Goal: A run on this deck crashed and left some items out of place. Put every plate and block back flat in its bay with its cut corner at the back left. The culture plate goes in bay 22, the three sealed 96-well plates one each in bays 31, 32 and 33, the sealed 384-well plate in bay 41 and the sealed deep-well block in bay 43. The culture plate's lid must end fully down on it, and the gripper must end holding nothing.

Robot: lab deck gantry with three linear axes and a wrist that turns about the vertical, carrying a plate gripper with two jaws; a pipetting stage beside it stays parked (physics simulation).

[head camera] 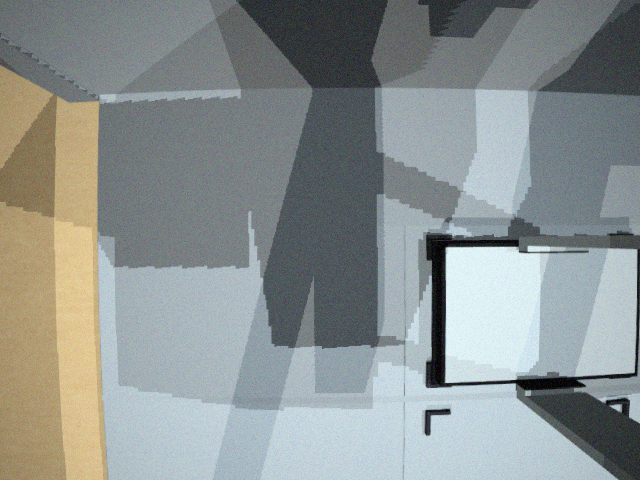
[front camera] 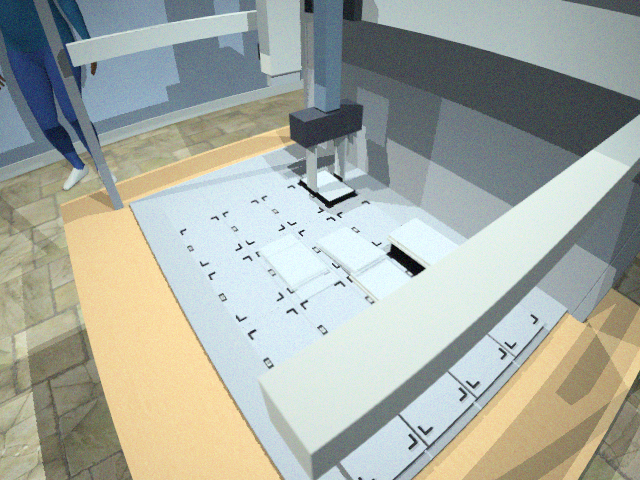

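Pixels of known places: gripper, fingertip midpoint: [head camera: 548,317] [front camera: 326,183]; robot's base, origin of the base link: [front camera: 181,232].
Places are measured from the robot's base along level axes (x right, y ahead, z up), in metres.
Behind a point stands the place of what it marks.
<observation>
My gripper [front camera: 327,174] @[x -0.362, y 0.063, z 0.019 m] [head camera: 550,315] @[x -0.362, y 0.063, z 0.019 m] is low over bay 41, one jaw against each long side of the white-topped, black-sided plate, taken as the sealed 384-well plate [front camera: 333,189] @[x -0.364, y 0.091, z 0.014 m] [head camera: 491,315] @[x -0.364, y 0.031, z 0.014 m]. It looks flat, within the bay's corner marks; any small lift is hard to tell. In the front view, a pale, clear-edged plate [front camera: 294,260] @[x -0.147, y 0.243, z 0.020 m] lies around bay 22. Another pale plate [front camera: 351,249] @[x -0.254, y 0.288, z 0.022 m] lies right of it, its edge close to or over a third plate [front camera: 381,280] @[x -0.250, y 0.379, z 0.014 m]. A taller block [front camera: 423,240] @[x -0.358, y 0.378, z 0.056 m] with a black side stands farther right, partly hidden by the beam. Cut corners cannot be made out.
A thick pale beam [front camera: 413,330] @[x 0.032, y 0.624, z 0.400 m] crosses the front view and hides part of the deck. The deck [front camera: 170,222] @[x 0.010, y -0.051, z 0.000 m] [head camera: 330,439] @[x -0.286, y -0.061, z 0.000 m] carries black corner marks. A parked pale stage [front camera: 279,41] hangs behind left of the gripper. A person [front camera: 41,93] stands beyond the deck at left.
</observation>
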